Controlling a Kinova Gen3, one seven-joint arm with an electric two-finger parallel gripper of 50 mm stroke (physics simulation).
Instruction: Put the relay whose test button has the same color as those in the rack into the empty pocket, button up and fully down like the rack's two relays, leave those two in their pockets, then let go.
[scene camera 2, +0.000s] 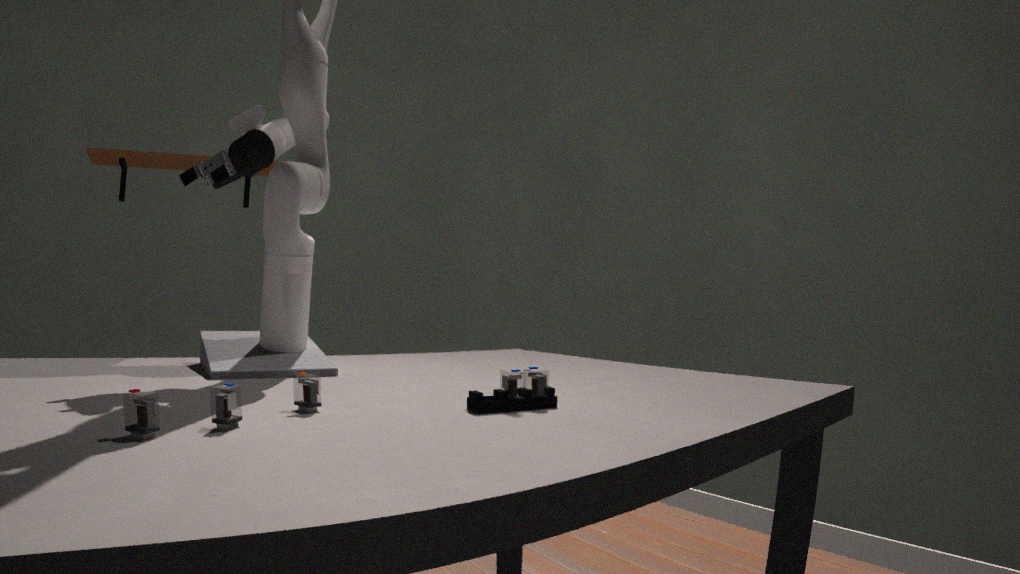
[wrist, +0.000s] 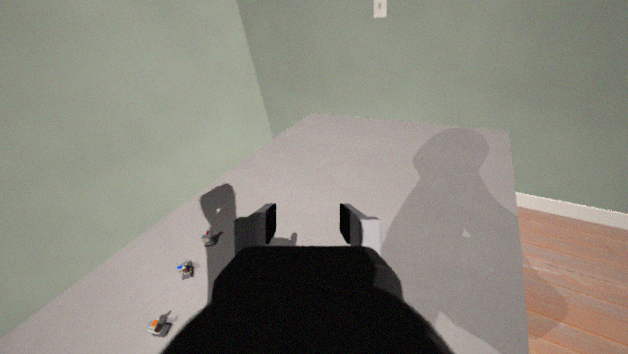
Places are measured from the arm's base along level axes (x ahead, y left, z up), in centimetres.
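Where they show: gripper, fingertip midpoint: (scene camera 2: 190, 176) (wrist: 308, 217); arm's base, link origin: (scene camera 2: 283, 344).
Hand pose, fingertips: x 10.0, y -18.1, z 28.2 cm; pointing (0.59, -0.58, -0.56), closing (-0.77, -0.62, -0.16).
Note:
Things, the pixels of their top centre, and the offset from my fingertips. Level surfaces: height alone.
- black rack, top centre: (scene camera 2: 512, 389) dx +34.8, dy +41.4, dz -30.1 cm
- loose relay with a blue button, top centre: (scene camera 2: 225, 384) (wrist: 180, 264) dx +37.4, dy +7.4, dz -28.1 cm
- red-button relay, top centre: (scene camera 2: 140, 390) (wrist: 204, 233) dx +40.9, dy -1.0, dz -28.1 cm
- orange-button relay, top centre: (scene camera 2: 306, 373) (wrist: 150, 322) dx +29.7, dy +17.2, dz -28.1 cm
- table, surface height: dz -32.4 cm
The black rack (scene camera 2: 512, 405) stands on the table at the right in the scene view. Two relays with blue buttons (scene camera 2: 511, 384) (scene camera 2: 537, 382) sit upright in its middle and right pockets; its left pocket is empty. A loose relay with a blue button (scene camera 2: 226, 406) (wrist: 185, 269) stands upright between a red-button relay (scene camera 2: 141, 414) (wrist: 210, 238) and an orange-button relay (scene camera 2: 307, 393) (wrist: 159, 325). My gripper (scene camera 2: 201, 179) (wrist: 308, 217) is open and empty, high above the table and well away from the relays. The rack does not show in the wrist view.
The table (scene camera 2: 442, 456) (wrist: 325, 160) carries the arm's base plate (scene camera 2: 267, 371) at the back. A wooden shelf (scene camera 2: 149, 158) on black brackets is on the wall behind the gripper. The arm's shadow falls across the table near the red-button relay.

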